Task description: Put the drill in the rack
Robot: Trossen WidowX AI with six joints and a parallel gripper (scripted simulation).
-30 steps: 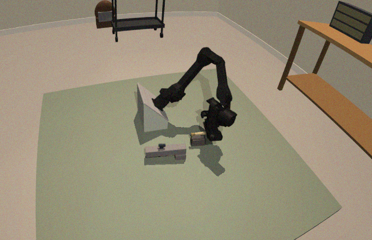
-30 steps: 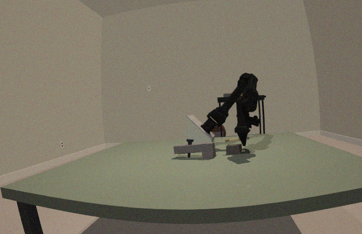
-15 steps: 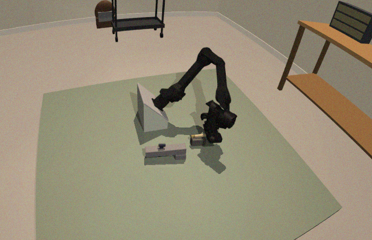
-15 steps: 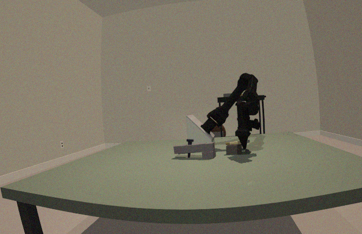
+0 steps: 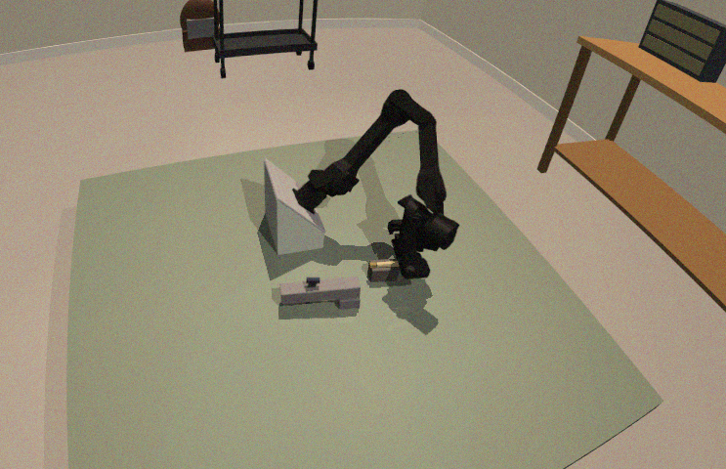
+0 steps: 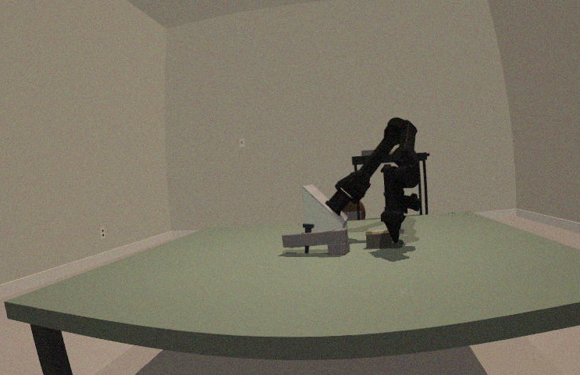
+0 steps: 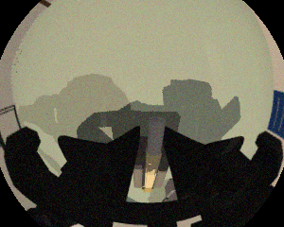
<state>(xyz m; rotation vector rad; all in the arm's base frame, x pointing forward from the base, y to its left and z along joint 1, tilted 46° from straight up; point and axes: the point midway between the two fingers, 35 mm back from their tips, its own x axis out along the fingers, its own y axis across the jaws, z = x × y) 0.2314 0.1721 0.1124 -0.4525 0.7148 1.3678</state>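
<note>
My gripper tip is 10 mm past the drill, 40 mm to the left of it and 30 mm below it. From my gripper tip the other things lie so: rack 10 mm behind, 50 mm to the right, 10 mm above; grey block 30 mm ahead, 230 mm to the right, 20 mm above; dark key 20 mm ahead, 250 mm to the right, 40 mm above.
</note>
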